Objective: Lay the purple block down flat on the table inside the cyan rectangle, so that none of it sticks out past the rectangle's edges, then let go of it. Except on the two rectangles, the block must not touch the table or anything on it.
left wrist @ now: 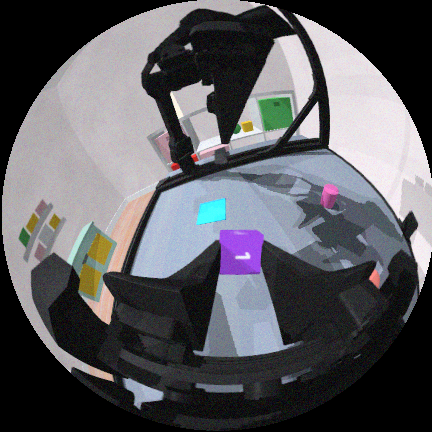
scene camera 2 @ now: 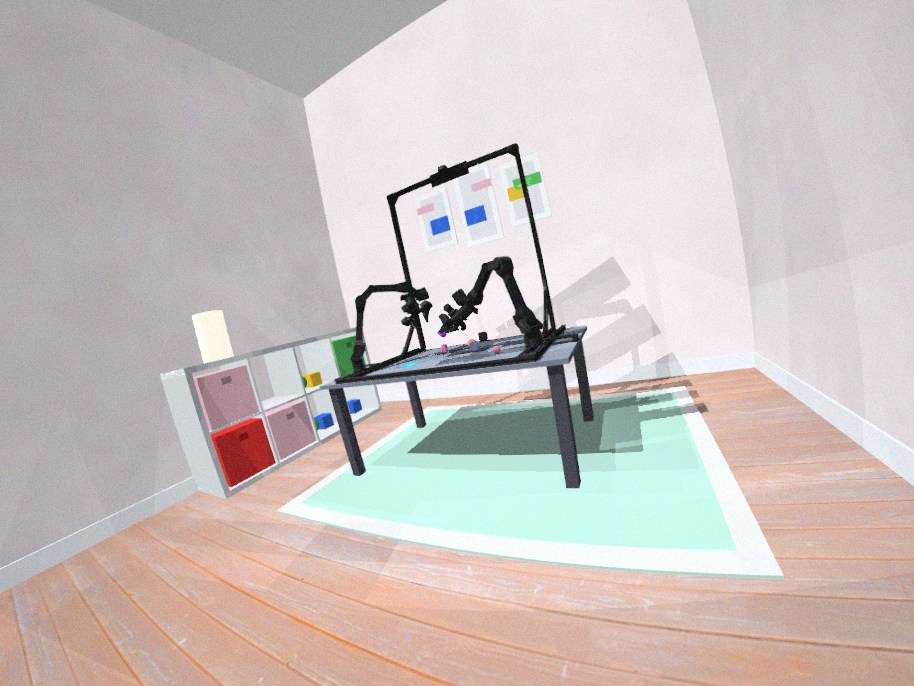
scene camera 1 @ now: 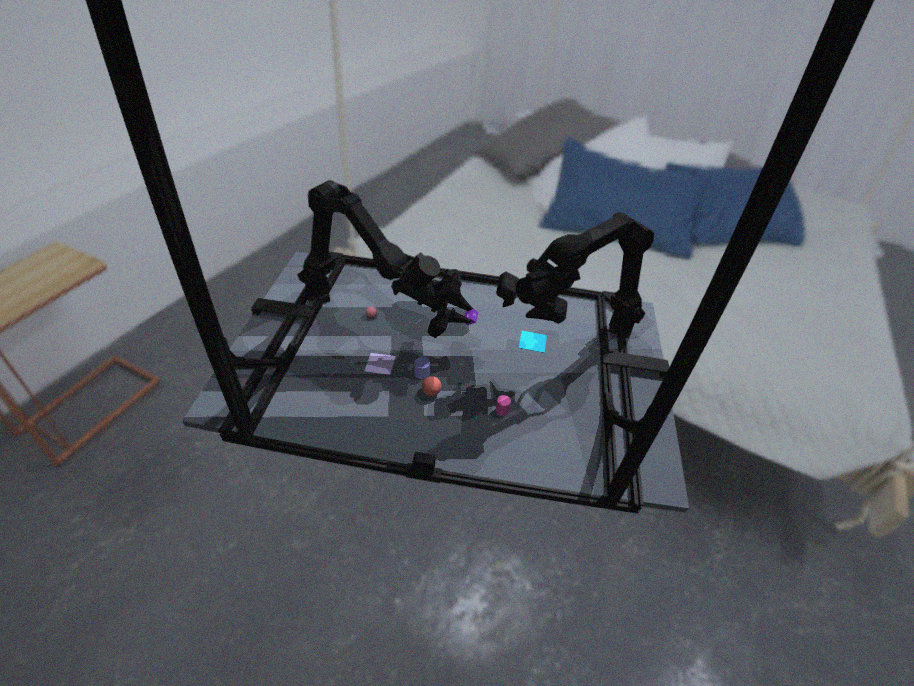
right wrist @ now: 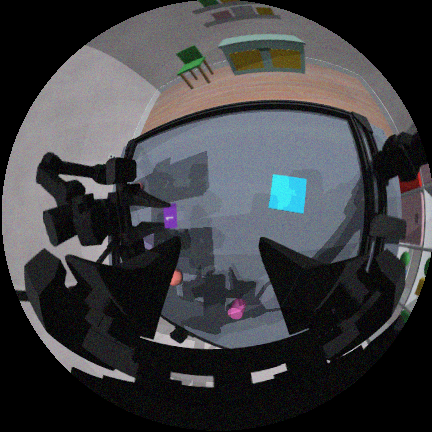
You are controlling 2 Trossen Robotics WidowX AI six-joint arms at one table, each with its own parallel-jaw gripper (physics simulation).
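Frame: origin at the left arm's base, x left, y back, z up, level; metres.
Where they show: left gripper, fingertip midpoint: (left wrist: 239,244) (scene camera 2: 441,333) (scene camera 1: 472,316) (right wrist: 170,215); right gripper, fingertip midpoint: (left wrist: 225,138) (scene camera 2: 422,326) (scene camera 1: 514,310) (right wrist: 220,241); left arm's base, origin of the base link: (scene camera 2: 534,345) (scene camera 1: 317,292); right arm's base, origin of the base link: (left wrist: 190,169) (scene camera 2: 359,371) (scene camera 1: 620,328) (right wrist: 380,168).
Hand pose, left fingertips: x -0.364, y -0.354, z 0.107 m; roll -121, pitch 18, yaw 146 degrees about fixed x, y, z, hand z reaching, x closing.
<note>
Each offset is from my left fingertips to the top centre of the thing. "*": to the spot under its first point. Level surfaces: height alone.
The purple block @[dx +0.003, dy +0.003, dz +0.019 m] (scene camera 1: 472,316) (scene camera 2: 442,333) (left wrist: 241,252) (right wrist: 170,216) is in the air above the table, with a white mark on one face. My left gripper (scene camera 1: 470,314) (left wrist: 239,244) is shut on it, one finger on each side. The cyan rectangle @[* dx -0.026, dy -0.191, dz -0.125 m] (scene camera 1: 532,341) (scene camera 2: 409,364) (left wrist: 211,211) (right wrist: 287,193) lies on the table; in scene camera 1 it is to the right of the block and apart from it. My right gripper (right wrist: 220,241) is open and empty, above the table; in scene camera 1 it is up and right of the block.
A lilac rectangle @[* dx +0.028, dy +0.248, dz -0.125 m] (scene camera 1: 380,363) lies on the table @[dz -0.126 m] (scene camera 1: 332,404). A blue-violet cylinder @[dx -0.041, dy +0.152, dz -0.085 m] (scene camera 1: 421,367), an orange-red ball @[dx -0.112, dy +0.152, dz -0.077 m] (scene camera 1: 431,386) (right wrist: 175,278), a pink cylinder @[dx -0.228, dy +0.003, dz -0.085 m] (scene camera 1: 503,405) (left wrist: 329,196) (right wrist: 236,310) and a small red ball @[dx +0.225, dy +0.219, dz -0.093 m] (scene camera 1: 371,313) stand about the table. Black frame bars (scene camera 1: 354,457) run along its edges.
</note>
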